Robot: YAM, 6 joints.
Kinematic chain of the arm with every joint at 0, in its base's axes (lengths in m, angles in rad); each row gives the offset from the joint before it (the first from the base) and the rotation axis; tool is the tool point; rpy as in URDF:
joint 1: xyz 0 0 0.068 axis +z
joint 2: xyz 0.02 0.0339 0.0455 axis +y
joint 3: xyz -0.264 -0.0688 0 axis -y
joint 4: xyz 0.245 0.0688 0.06 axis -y
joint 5: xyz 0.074 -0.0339 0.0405 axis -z
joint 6: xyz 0.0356 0 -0.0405 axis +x
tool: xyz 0 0 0 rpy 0 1.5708 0
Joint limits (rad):
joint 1: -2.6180..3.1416
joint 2: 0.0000..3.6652
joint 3: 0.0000..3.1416
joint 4: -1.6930..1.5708
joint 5: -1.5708..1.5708
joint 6: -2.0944..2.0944
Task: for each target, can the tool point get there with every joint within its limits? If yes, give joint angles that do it. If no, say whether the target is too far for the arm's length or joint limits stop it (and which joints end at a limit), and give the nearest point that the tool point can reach.
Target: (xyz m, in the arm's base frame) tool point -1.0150 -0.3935 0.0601
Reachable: no: too far | nearest point -0.5628 -0.3111 0.0820 | short by 0.460 m
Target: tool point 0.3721 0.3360 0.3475
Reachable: yes | joints 0.7499 2.0444 1.7888 0.2831 0.2196 -1.2705
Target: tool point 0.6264 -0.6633 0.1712
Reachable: no: too far | nearest point 0.4425 -0.4686 0.1539 | short by 0.268 m
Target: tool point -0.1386 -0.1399 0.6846
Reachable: yes | joints 0.6407 1.1838 2.8714 0.1731 0.9651 -1.4008
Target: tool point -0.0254 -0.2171 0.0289
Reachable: yes | joints -1.6828 1.8854 0.2865 0.6497 0.0262 0.7810
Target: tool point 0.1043 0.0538 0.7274
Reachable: yes | joints 0.6186 1.7011 2.8812 0.1607 0.4856 -1.6988
